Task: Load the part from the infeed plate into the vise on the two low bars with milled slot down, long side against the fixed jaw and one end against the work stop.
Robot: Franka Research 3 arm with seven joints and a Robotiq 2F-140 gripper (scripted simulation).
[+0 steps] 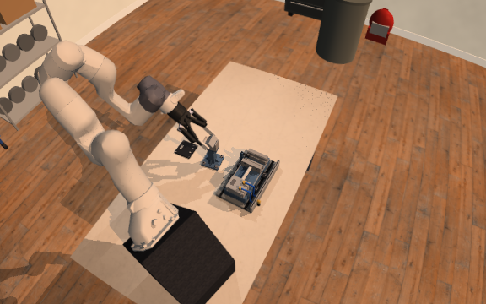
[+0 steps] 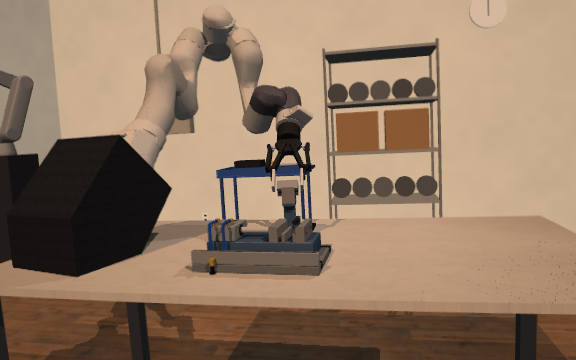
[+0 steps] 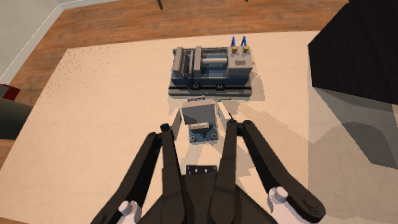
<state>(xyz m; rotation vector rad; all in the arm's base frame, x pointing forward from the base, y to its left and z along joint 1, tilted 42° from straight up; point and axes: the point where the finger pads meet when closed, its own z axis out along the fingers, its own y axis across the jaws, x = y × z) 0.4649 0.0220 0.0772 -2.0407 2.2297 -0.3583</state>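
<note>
My hand is 20 mm to the left of the part and 20 mm above it. From my hand the other things lie so: vise 30 mm behind, 220 mm to the right, 130 mm below; then dark infeed plate 10 mm ahead, 140 mm to the left, 170 mm below.
</note>
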